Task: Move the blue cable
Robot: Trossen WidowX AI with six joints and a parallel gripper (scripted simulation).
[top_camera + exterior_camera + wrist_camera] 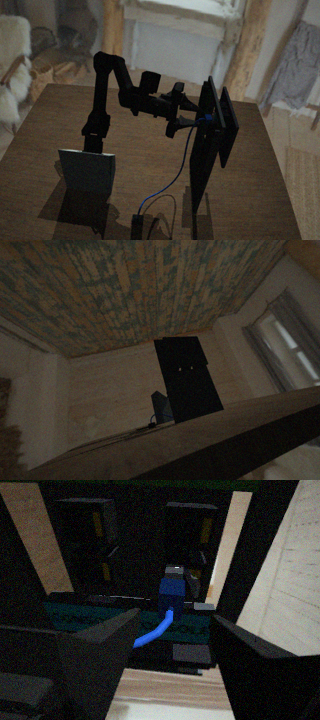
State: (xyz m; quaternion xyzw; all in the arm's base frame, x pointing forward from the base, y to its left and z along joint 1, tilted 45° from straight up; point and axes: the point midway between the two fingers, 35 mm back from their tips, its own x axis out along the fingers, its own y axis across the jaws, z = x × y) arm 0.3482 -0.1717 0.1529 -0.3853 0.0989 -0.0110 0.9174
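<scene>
Right now the blue cable's plug is 5 cm ahead of my gripper tip and 1 cm above it. The rest, counted from my gripper tip: black anchor block: 36 cm below, 18 cm to the right, 16 cm behind.
</scene>
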